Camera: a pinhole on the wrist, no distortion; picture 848 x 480 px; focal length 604.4 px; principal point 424.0 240.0 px. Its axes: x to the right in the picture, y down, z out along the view. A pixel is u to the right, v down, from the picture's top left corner.
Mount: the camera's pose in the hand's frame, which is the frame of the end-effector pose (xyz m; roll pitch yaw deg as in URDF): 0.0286 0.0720 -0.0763 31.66 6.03 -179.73
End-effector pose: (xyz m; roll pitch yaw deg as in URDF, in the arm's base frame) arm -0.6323 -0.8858 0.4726 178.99 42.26 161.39
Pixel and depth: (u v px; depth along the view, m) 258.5 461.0 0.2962
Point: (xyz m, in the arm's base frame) -0.4903 -0.7862 0.2457
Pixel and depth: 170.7 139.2 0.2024
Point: -0.5804 -0.6830 0.3468
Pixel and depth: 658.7 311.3 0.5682
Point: -0.0957 -0.7297 0.3342
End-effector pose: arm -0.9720 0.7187 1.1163 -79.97 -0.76 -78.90
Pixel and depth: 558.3 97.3 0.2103
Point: -0.8713 0.7710 0.9073
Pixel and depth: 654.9 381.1 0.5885
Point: -0.5219 1.0656 0.9362
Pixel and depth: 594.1 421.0 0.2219
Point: -0.8253 0.8044 1.0104
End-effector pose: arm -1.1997 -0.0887 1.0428 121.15 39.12 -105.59
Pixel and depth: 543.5 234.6 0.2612
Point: -1.4273 -0.0589 1.1567
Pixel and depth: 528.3 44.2 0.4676
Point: -1.6393 -0.0674 1.3005
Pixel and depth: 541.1 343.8 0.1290
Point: -1.3062 -0.1050 1.1120
